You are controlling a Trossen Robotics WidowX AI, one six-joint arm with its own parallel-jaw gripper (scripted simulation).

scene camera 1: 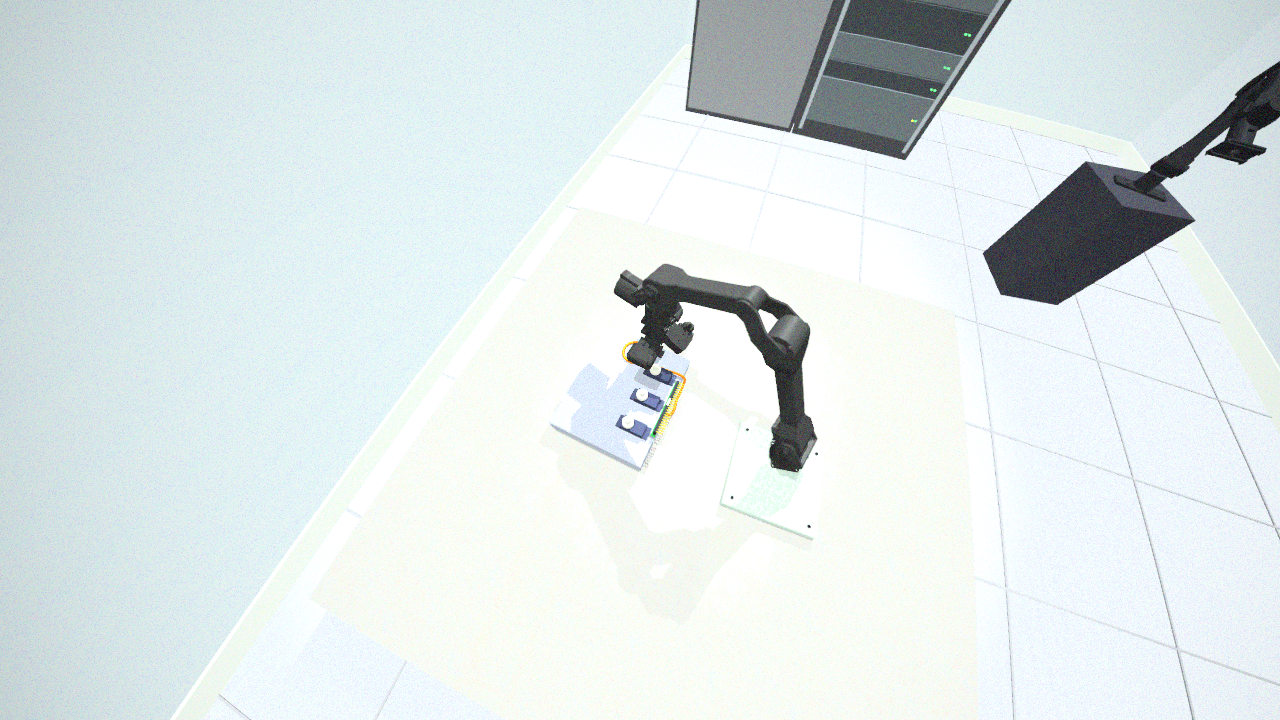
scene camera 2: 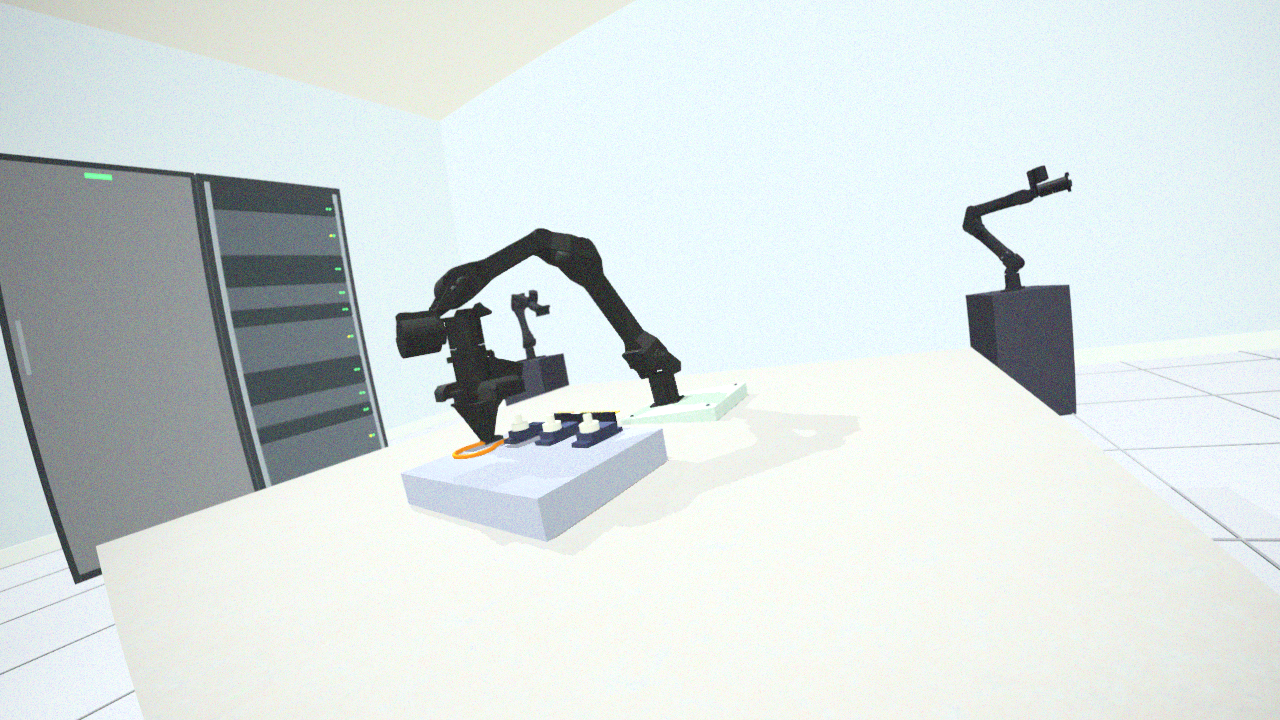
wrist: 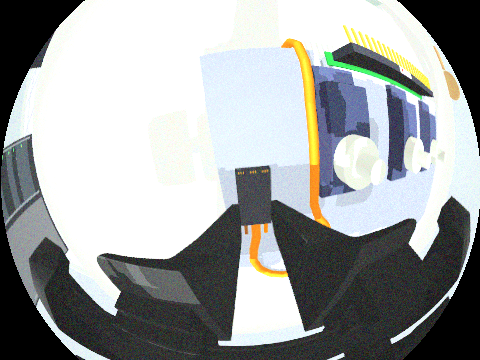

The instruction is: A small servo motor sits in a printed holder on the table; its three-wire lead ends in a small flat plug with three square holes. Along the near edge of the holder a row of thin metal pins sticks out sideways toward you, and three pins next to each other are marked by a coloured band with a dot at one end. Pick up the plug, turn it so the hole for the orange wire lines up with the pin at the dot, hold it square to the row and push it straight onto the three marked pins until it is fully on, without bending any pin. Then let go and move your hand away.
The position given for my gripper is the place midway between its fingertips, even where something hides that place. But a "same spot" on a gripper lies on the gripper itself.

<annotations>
my gripper: scene camera 1; scene camera 2 487, 440; wrist
same spot on my gripper: (scene camera 1: 655, 346) = (wrist: 420, 282)
</annotations>
